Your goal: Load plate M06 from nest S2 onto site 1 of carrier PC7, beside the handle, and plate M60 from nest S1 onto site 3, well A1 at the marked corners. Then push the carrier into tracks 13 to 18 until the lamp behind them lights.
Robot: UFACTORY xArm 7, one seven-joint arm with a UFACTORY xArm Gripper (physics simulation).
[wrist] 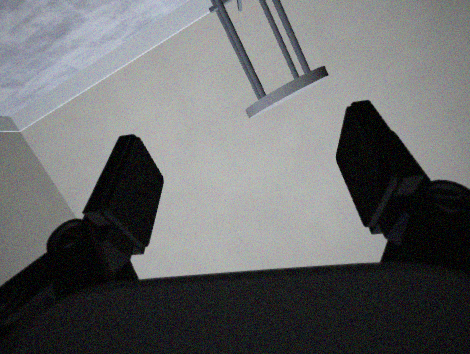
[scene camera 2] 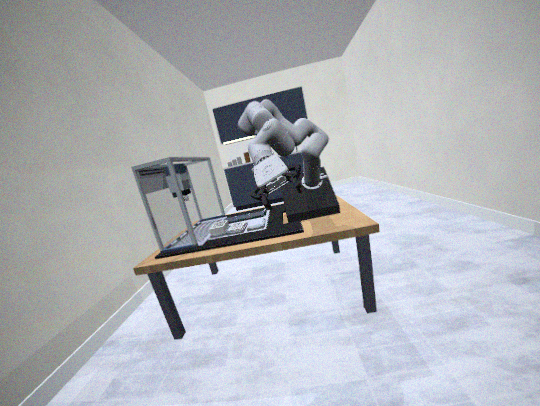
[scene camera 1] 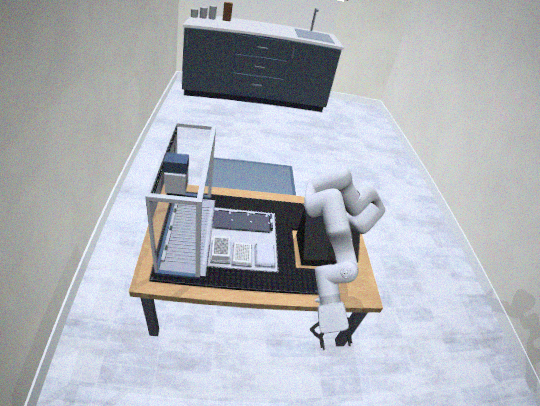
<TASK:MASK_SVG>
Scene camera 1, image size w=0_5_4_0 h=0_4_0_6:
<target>carrier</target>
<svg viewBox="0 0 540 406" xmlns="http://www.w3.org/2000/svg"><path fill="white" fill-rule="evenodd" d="M214 210L213 228L264 233L273 231L272 214L269 216L263 213Z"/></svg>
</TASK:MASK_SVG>
